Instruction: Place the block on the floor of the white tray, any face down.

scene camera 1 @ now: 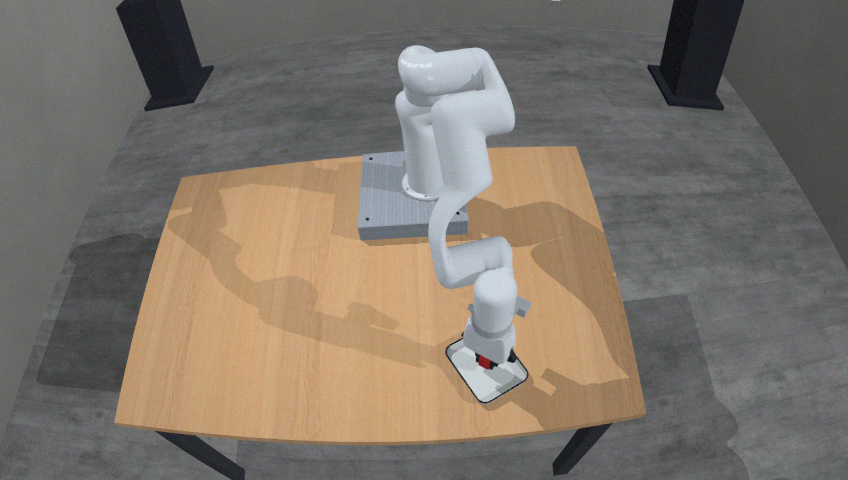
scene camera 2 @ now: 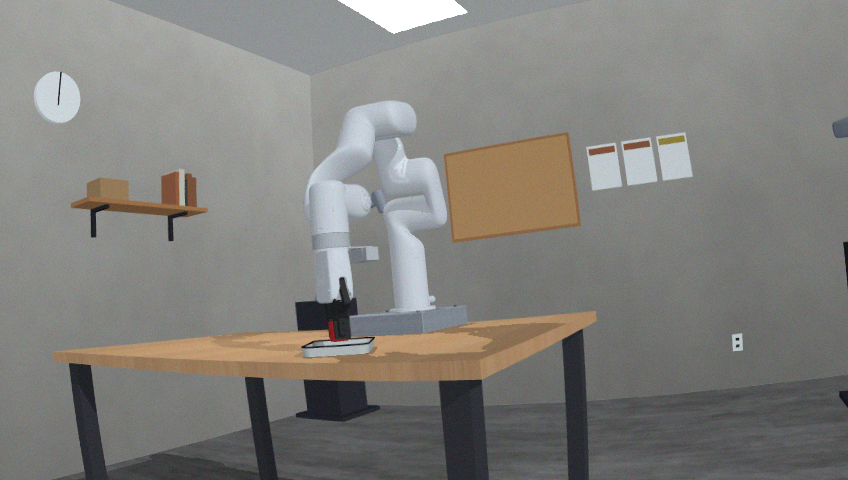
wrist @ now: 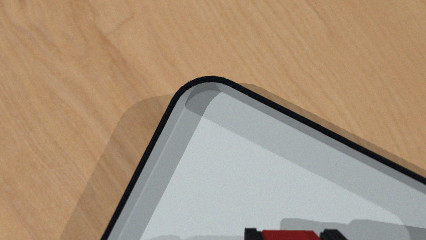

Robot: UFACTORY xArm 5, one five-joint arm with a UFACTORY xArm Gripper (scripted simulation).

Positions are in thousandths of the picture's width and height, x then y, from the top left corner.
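There's a white tray, and you'd find it in scene camera 1 (574, 801), in the wrist view (522, 644) and in scene camera 2 (373, 726) as well.
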